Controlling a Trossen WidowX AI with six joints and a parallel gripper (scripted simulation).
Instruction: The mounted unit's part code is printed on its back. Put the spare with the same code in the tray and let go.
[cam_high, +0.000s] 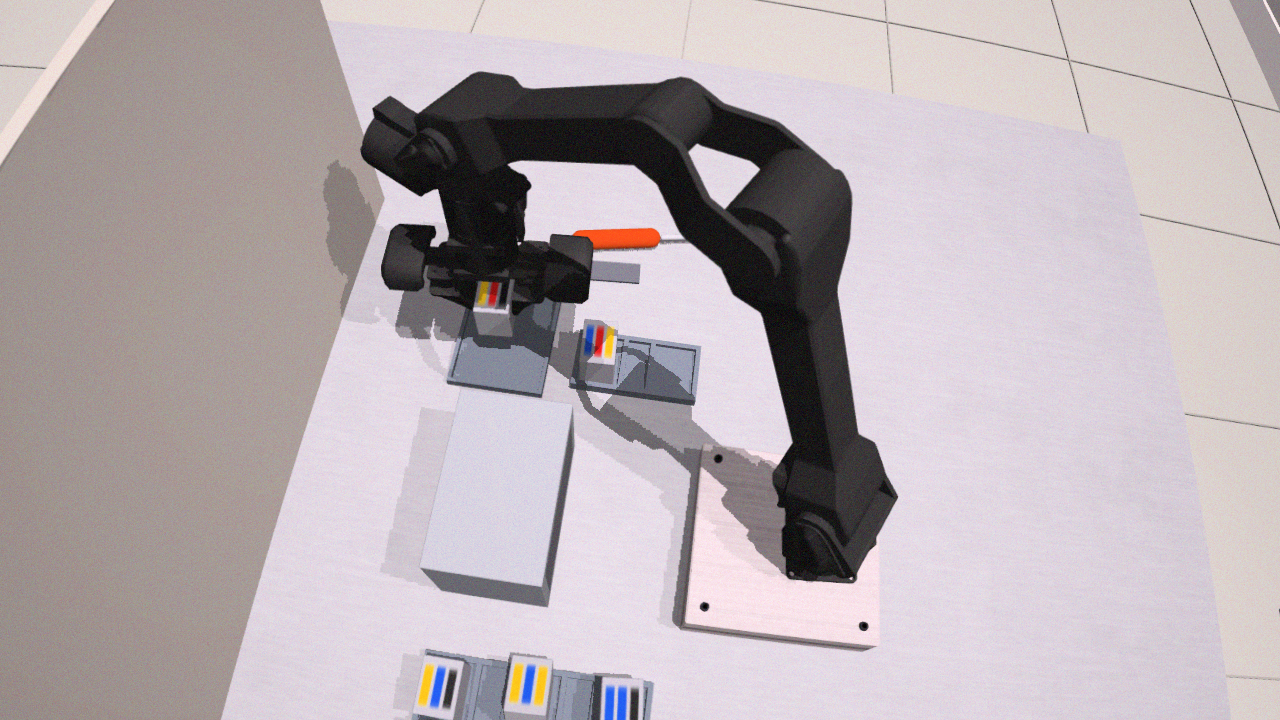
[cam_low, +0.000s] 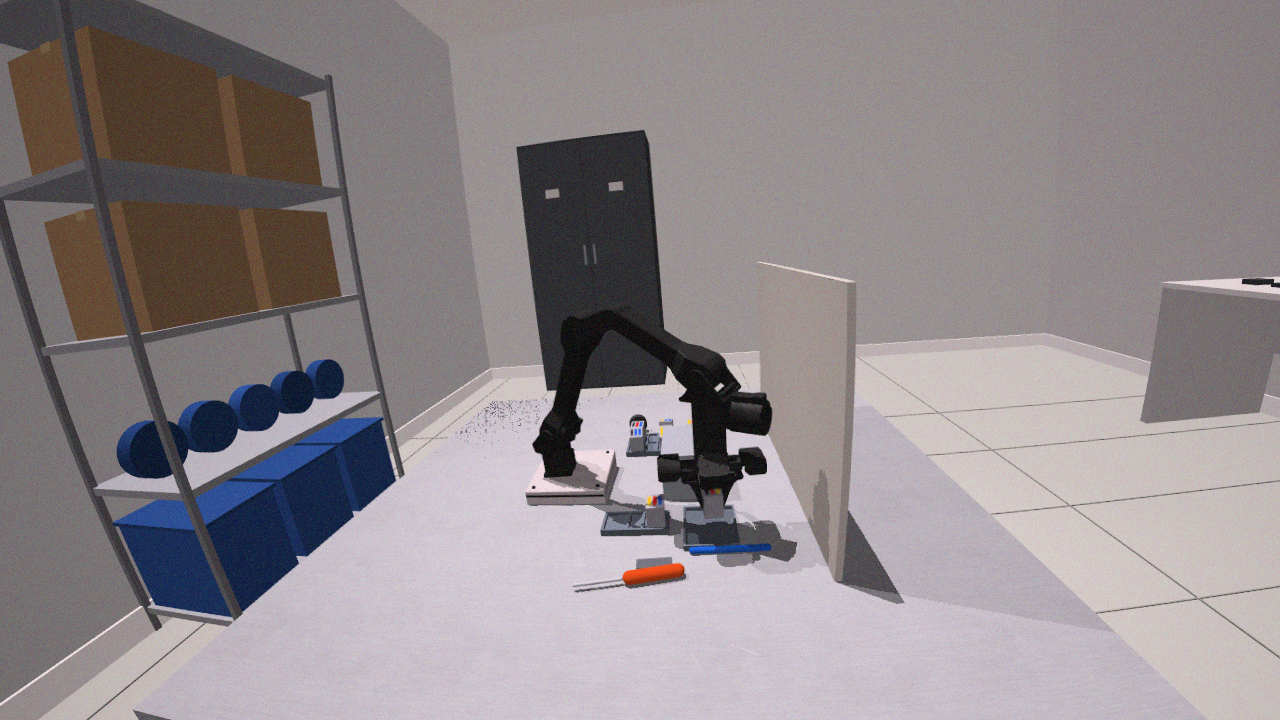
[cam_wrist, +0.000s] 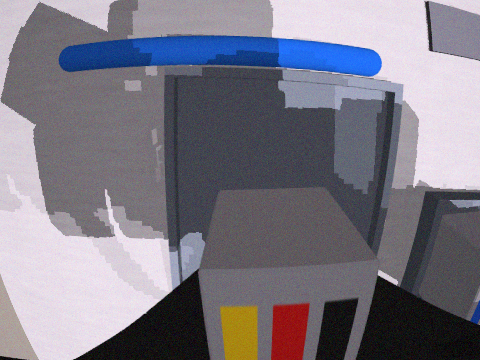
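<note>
Now: the grey tray 5 cm below my gripper tip and 1 cm behind it. The rest, counted from my gripper tip: blue pen 7 cm to the right, 4 cm below, 2 cm ahead; grey rack 14 cm behind, 4 cm below, 3 cm to the left; spare 2 cm above.
</note>
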